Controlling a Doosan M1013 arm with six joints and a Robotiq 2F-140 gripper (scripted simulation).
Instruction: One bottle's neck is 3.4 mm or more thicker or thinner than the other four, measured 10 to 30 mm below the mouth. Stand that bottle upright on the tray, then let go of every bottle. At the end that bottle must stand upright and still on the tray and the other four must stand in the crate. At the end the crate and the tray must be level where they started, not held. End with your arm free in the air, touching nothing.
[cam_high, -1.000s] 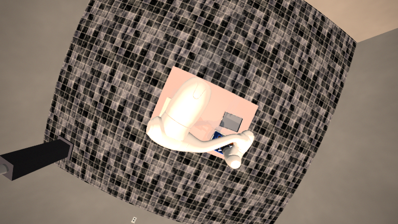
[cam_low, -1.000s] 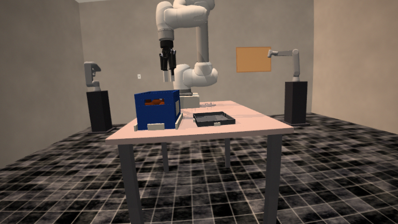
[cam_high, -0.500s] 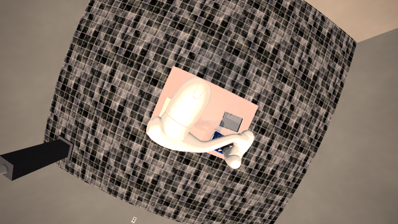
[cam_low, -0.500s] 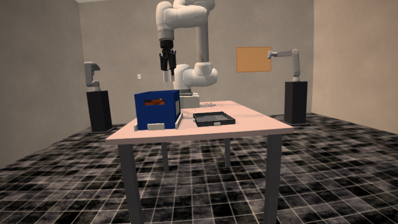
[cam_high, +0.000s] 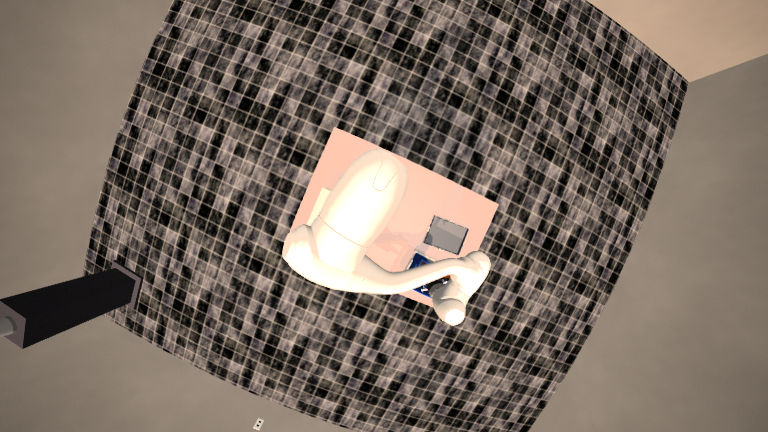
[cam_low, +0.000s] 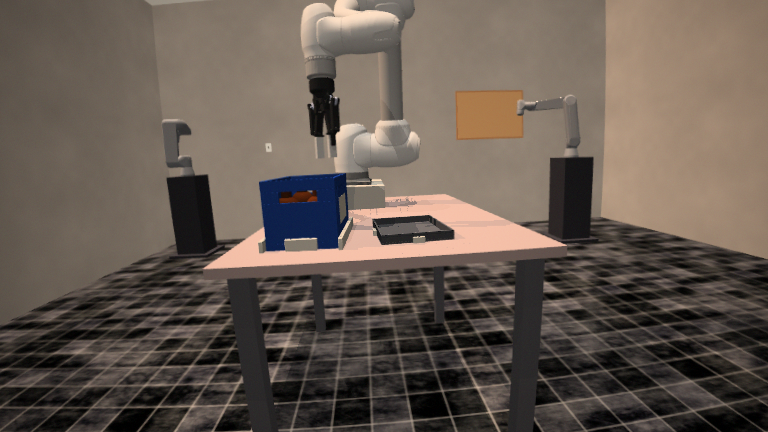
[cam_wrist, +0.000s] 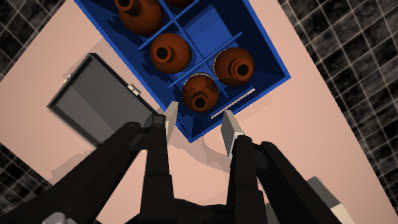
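Now: hand 170 mm above the bottle. Round my hand: dark tray 80 mm ahead, 240 mm to the left, 240 mm below; blue crate 90 mm ahead, 40 mm to the right, 170 mm below.
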